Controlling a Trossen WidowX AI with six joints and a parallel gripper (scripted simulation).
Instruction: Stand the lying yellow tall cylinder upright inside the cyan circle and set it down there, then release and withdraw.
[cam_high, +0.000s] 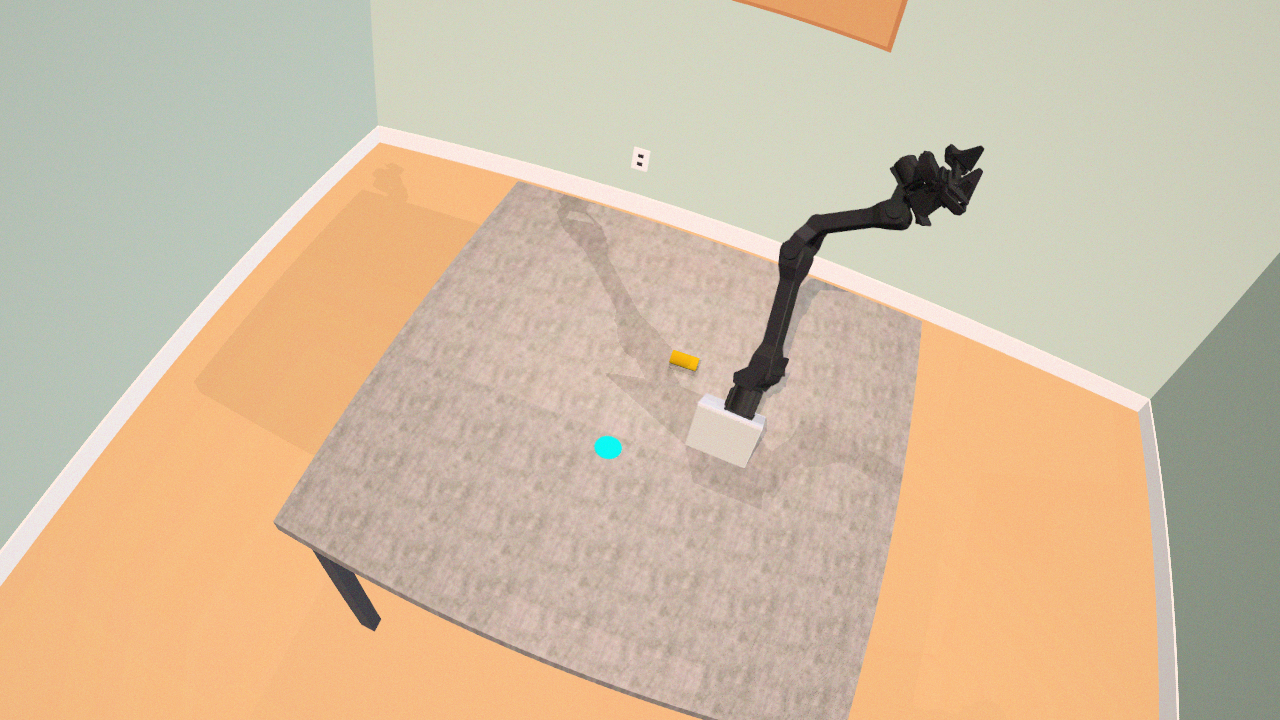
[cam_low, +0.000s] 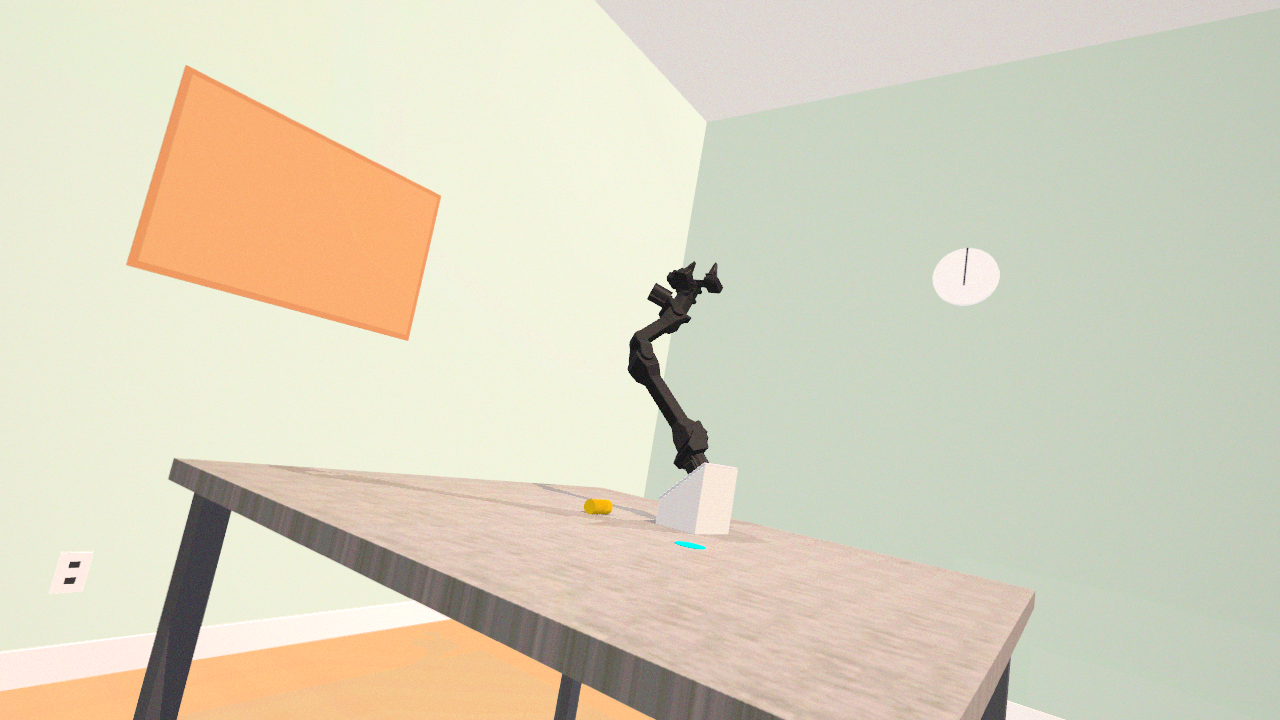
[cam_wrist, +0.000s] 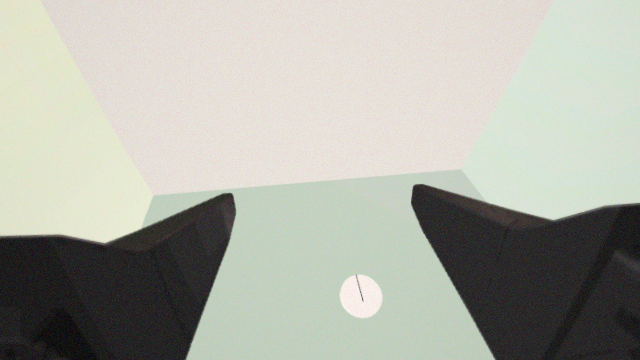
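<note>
Right now my gripper tip is 760 mm above the yellow cylinder, 460 mm short of it and 150 mm to the right of it. Also, from my gripper tip: cyan circle 780 mm below, 510 mm ahead, 460 mm to the left.
</note>
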